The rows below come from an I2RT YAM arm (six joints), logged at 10 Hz.
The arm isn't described. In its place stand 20 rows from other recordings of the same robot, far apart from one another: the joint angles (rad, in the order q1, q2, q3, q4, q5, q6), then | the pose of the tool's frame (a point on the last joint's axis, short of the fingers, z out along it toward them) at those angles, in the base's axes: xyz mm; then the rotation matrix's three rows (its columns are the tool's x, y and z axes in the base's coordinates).
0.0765, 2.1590, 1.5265, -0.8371, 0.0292, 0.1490 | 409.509, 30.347, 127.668; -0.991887, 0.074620, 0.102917; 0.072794, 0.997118, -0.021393; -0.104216, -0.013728, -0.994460
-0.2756, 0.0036, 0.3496, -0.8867, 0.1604, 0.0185 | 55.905, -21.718, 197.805; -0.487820, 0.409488, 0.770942; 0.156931, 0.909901, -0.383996; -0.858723, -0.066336, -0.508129
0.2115, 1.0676, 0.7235, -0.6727, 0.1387, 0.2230 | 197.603, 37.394, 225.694; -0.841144, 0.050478, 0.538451; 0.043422, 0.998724, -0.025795; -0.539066, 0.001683, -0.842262
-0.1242, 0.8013, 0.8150, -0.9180, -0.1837, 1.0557 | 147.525, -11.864, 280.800; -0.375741, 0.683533, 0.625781; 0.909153, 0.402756, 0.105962; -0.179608, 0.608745, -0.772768
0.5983, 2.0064, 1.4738, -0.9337, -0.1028, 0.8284 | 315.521, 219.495, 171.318; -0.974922, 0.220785, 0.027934; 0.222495, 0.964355, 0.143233; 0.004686, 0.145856, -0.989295
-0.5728, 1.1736, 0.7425, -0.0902, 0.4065, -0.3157 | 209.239, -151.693, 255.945; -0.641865, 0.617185, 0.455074; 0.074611, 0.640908, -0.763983; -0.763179, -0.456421, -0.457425
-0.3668, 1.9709, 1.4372, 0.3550, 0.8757, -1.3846 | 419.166, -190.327, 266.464; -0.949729, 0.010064, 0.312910; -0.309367, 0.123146, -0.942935; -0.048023, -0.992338, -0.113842
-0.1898, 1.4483, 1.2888, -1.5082, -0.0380, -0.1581 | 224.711, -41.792, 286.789; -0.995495, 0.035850, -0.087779; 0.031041, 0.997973, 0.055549; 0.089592, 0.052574, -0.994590
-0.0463, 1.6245, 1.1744, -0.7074, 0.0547, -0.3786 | 324.432, -16.980, 224.234; -0.875225, -0.274813, 0.398069; -0.328911, 0.941522, -0.073175; -0.354681, -0.194974, -0.914432
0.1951, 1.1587, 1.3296, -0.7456, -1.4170, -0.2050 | 201.330, 75.646, 413.003; -0.350413, -0.934307, -0.065434; -0.101034, -0.031748, 0.994376; -0.931130, 0.355054, -0.083272
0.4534, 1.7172, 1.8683, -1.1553, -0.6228, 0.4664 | 302.781, 170.632, 384.039; -0.964028, -0.228117, 0.136430; -0.063430, 0.695884, 0.715348; -0.258122, 0.680962, -0.685321
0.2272, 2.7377, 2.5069, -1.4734, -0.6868, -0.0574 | 483.510, 134.952, 118.990; -0.958775, -0.147259, -0.243033; -0.267193, 0.758324, 0.594603; 0.096737, 0.635028, -0.766408
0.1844, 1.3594, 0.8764, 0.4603, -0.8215, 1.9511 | 297.672, 82.036, 308.744; -0.775841, 0.334184, 0.535156; 0.498657, -0.194864, 0.844612; 0.386538, 0.922144, -0.015460
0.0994, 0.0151, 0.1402, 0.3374, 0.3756, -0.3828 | 88.355, -4.312, 255.382; 0.324315, 0.383227, 0.864845; -0.316861, 0.905455, -0.282401; -0.891302, -0.182449, 0.415082
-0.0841, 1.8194, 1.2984, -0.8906, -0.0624, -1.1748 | 343.648, -26.741, 191.331; -0.447765, -0.879188, 0.162895; -0.886337, 0.460457, 0.048849; -0.117954, -0.122507, -0.985433
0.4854, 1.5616, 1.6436, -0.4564, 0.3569, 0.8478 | 321.346, 155.447, 418.094; -0.326158, 0.143597, 0.934345; 0.622284, 0.776650, 0.097863; -0.711606, 0.613347, -0.342668
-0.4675, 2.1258, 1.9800, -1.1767, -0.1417, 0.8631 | 392.444, -192.483, 255.750; -0.247071, 0.927411, 0.280829; 0.967393, 0.252746, 0.016432; -0.055739, 0.275732, -0.959617
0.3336, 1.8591, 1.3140, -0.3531, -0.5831, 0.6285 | 371.797, 149.593, 209.749; -0.949124, -0.048769, 0.311103; 0.190497, 0.697743, 0.690554; -0.250748, 0.714686, -0.652955
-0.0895, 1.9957, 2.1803, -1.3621, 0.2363, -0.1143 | 397.929, -44.078, 357.659; -0.934053, 0.070184, 0.350169; -0.027506, 0.963450, -0.266472; -0.356073, -0.258531, -0.897983
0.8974, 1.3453, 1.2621, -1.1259, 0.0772, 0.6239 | 157.344, 192.821, 307.841; -0.918779, -0.277973, 0.280314; -0.217675, 0.949090, 0.227695; -0.329337, 0.148184, -0.932512
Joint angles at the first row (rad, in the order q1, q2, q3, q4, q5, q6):
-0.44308, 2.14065, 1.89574, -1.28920, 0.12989, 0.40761
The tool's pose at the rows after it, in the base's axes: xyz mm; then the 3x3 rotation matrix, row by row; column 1 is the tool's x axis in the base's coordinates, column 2 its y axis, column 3 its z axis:
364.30, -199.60, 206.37; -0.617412, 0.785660, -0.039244; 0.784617, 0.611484, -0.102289; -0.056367, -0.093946, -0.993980
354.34, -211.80, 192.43; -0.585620, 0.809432, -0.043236; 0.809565, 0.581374, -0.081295; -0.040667, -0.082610, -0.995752
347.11, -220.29, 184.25; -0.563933, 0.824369, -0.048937; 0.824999, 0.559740, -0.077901; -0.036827, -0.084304, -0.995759
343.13, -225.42, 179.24; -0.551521, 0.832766, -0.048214; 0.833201, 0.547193, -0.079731; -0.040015, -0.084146, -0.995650
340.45, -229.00, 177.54; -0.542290, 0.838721, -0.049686; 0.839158, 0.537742, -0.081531; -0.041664, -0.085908, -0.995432
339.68, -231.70, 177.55; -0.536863, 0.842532, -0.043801; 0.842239, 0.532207, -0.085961; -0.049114, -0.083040, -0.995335
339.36, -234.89, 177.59; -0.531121, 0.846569, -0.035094; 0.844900, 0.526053, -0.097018; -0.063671, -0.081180, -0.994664
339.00, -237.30, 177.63; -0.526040, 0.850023, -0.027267; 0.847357, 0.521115, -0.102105; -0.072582, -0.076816, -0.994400
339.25, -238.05, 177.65; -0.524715, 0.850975, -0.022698; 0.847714, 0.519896, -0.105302; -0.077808, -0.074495, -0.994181
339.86, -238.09, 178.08; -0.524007, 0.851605, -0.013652; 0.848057, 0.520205, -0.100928; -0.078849, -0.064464, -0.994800
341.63, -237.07, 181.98; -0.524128, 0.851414, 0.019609; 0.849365, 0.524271, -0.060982; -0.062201, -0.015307, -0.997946
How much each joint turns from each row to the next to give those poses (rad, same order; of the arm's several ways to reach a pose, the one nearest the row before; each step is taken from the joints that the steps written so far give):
-0.04883, -0.00002, -0.07480, 0.05190, -0.02098, 0.00648
-0.03891, 0.00000, -0.05532, 0.04540, -0.01678, 0.00115
-0.02672, 0.00001, -0.03278, 0.02860, 0.00000, -0.00001
-0.01563, 0.00003, -0.02016, 0.02323, 0.00114, -0.00076
-0.01068, -0.00002, -0.00692, 0.00767, 0.00229, 0.00039
-0.00648, 0.00000, 0.00000, 0.00800, 0.00038, -0.00038
-0.00649, -0.00001, -0.00002, 0.01414, 0.00420, -0.00039
-0.00534, -0.00002, 0.00000, 0.00989, -0.00038, 0.00000
-0.00115, 0.00004, 0.00005, 0.00572, 0.00000, 0.00000
0.00001, -0.00041, 0.00111, 0.00343, -0.00878, 0.00038
0.00000, -0.00152, 0.01373, -0.01066, -0.05188, -0.00037

